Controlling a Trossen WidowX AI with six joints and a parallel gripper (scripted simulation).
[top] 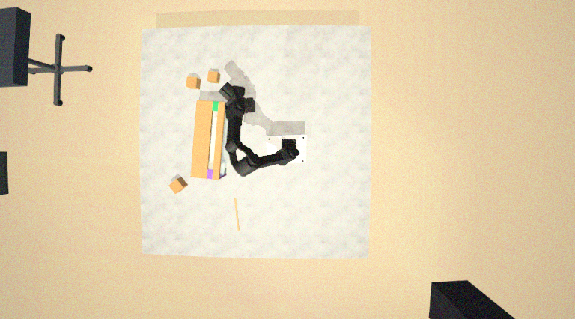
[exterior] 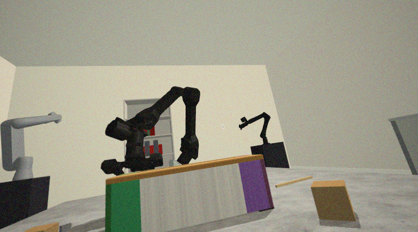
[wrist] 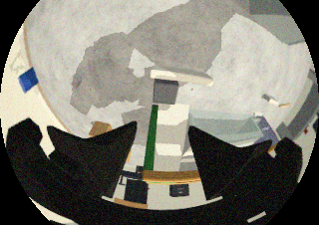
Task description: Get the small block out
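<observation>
Now: the grey block 60 mm below my gripper tip and 10 mm behind it. Round my gripper tip: orange cube (410 mm to the left, 320 mm ahead, 50 mm below); thin wooden stick (580 mm to the left, 70 mm below, 10 mm ahead).
</observation>
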